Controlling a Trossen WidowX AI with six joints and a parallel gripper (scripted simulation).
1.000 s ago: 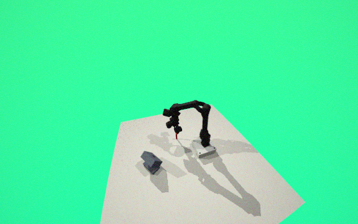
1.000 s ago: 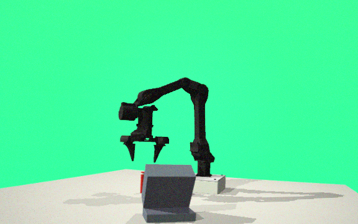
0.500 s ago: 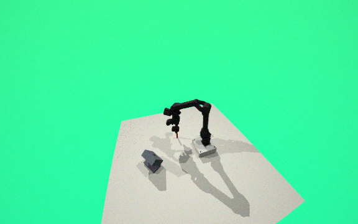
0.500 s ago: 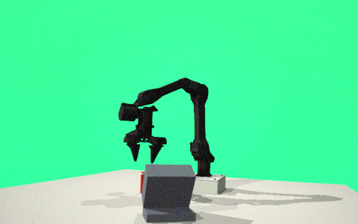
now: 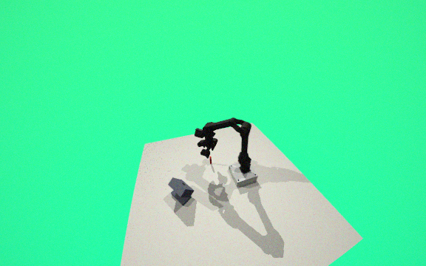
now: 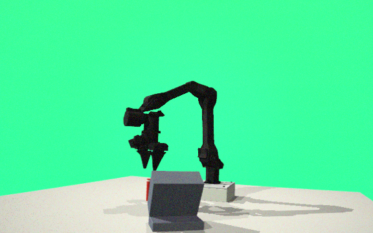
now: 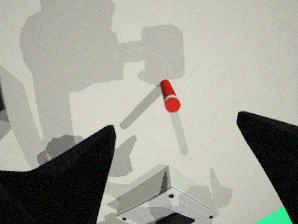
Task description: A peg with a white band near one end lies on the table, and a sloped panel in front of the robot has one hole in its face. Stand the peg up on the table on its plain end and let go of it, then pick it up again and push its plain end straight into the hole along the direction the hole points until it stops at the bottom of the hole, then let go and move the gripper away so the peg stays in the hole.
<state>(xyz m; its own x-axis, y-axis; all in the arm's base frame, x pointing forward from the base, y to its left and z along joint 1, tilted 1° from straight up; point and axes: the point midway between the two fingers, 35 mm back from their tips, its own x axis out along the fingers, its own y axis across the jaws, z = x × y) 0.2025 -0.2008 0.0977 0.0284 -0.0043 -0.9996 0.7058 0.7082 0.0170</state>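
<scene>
My gripper tip is 60 mm above the red peg. The rest, counted from my gripper tip: grey sloped panel (270 mm ahead, 180 mm to the left, 30 mm below).
</scene>
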